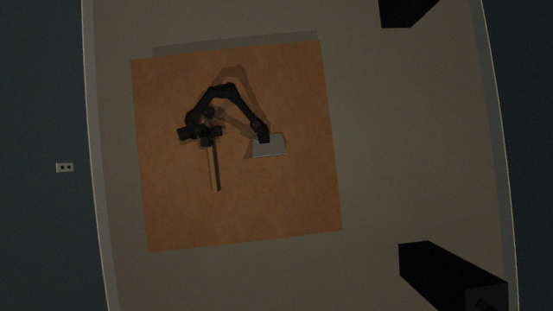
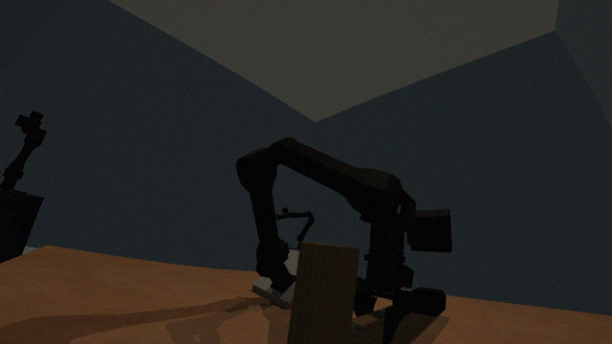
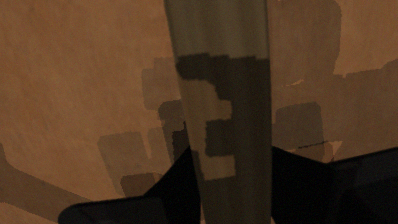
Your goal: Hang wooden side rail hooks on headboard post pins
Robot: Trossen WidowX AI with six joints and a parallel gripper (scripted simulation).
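The headboard post is 140 mm to the right of my gripper tip, 60 mm above it and 10 mm ahead of it.
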